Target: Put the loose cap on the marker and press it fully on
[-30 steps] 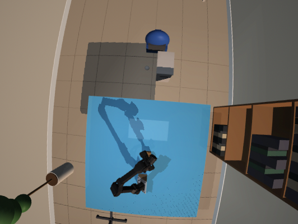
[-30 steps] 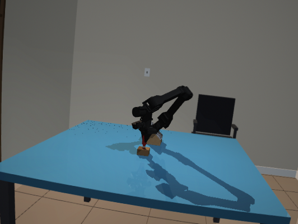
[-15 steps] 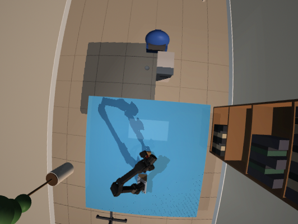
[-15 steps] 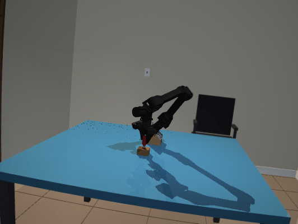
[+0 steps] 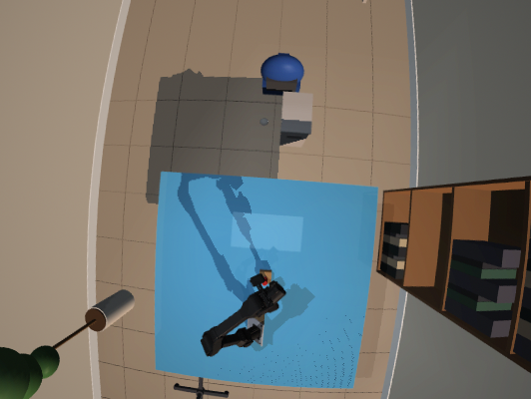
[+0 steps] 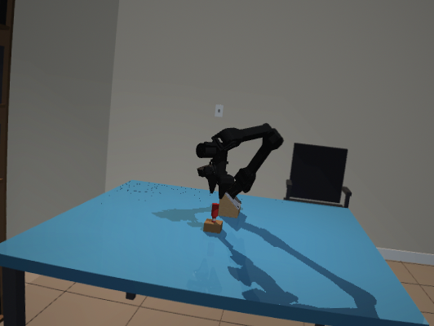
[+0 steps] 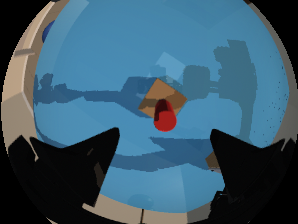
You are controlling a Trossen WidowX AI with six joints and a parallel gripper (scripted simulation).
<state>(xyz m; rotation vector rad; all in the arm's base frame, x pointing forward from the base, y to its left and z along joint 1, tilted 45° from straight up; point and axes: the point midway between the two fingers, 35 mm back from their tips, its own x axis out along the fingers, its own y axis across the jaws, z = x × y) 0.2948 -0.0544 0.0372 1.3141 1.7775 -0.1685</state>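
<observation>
Right now the red cap is 60 mm below my gripper tip. Also, from my gripper tip: wooden holder block: 130 mm below.
</observation>
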